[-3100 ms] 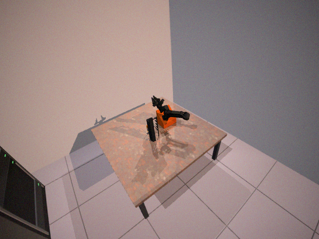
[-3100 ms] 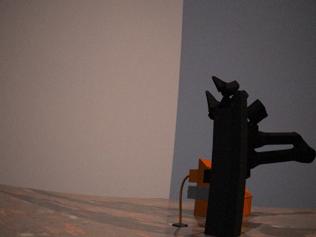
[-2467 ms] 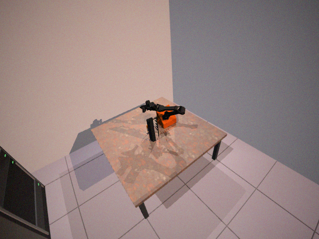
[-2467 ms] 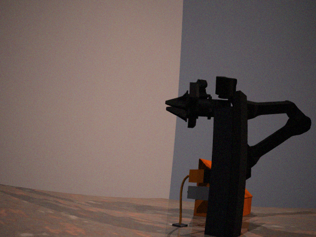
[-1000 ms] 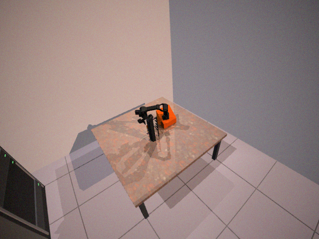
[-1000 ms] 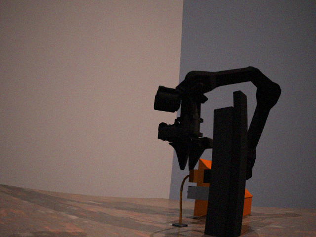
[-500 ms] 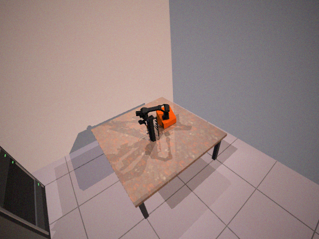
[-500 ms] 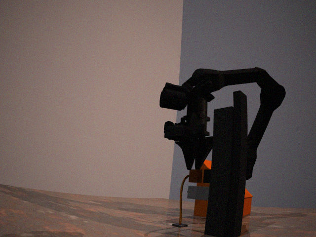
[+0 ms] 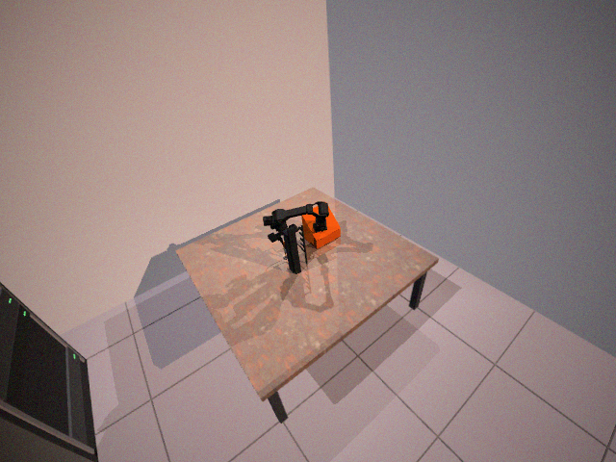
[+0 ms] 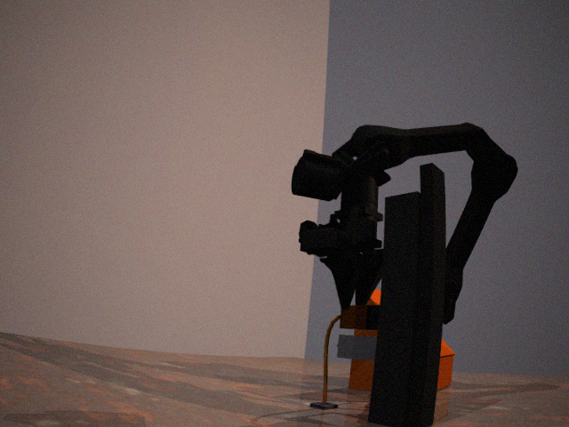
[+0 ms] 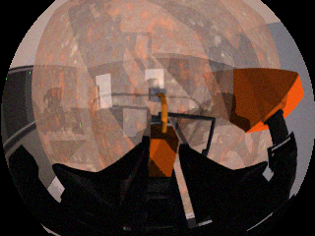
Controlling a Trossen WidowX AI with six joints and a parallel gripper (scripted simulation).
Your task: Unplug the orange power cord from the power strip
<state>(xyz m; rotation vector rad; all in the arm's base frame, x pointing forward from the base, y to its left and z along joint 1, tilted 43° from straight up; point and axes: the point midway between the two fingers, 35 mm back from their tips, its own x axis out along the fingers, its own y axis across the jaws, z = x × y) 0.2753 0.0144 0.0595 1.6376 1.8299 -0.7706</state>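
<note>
The orange plug lies 30 mm to the left of my gripper tip. From my gripper tip the other things lie so: dark foot (30 mm to the right, 150 mm below).
</note>
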